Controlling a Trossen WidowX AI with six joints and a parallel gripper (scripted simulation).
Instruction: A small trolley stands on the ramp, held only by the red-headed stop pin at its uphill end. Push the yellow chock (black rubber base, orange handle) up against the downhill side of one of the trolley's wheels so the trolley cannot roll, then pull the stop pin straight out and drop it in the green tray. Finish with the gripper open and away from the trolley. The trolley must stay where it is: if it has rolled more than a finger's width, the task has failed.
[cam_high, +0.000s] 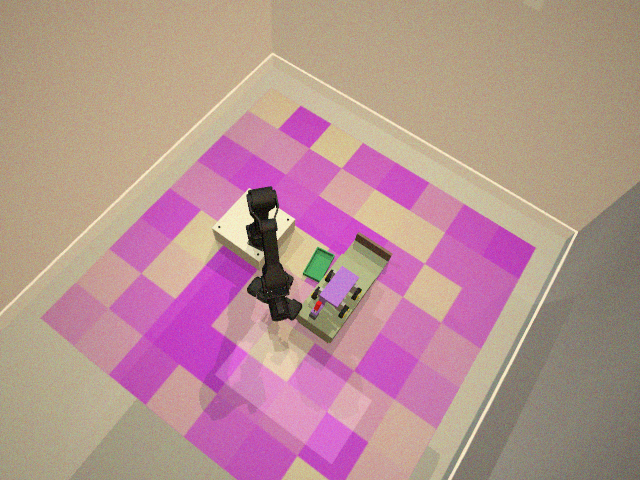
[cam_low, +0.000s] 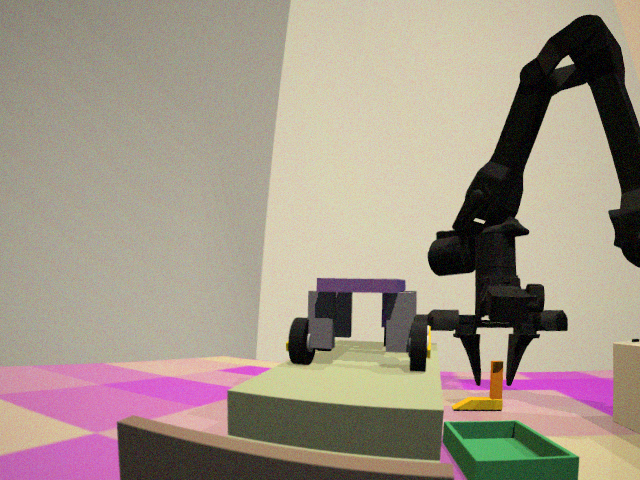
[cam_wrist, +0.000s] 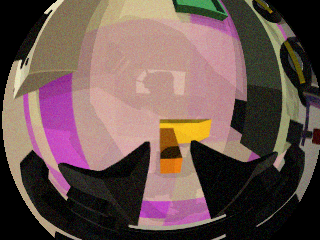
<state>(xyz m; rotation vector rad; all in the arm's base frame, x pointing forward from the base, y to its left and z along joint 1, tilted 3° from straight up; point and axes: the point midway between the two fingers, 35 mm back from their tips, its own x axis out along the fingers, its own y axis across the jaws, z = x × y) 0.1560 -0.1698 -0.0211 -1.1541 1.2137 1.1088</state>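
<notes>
My gripper tip is 140 mm short of the red-headed stop pin, 100 mm below it and 30 mm to the right of it. From my gripper tip the other things lie so: pale green ramp (180 mm ahead, 120 mm to the left, 10 mm above); then yellow chock (20 mm ahead, 10 mm below); then trolley (170 mm ahead, 120 mm to the left, 80 mm above).
</notes>
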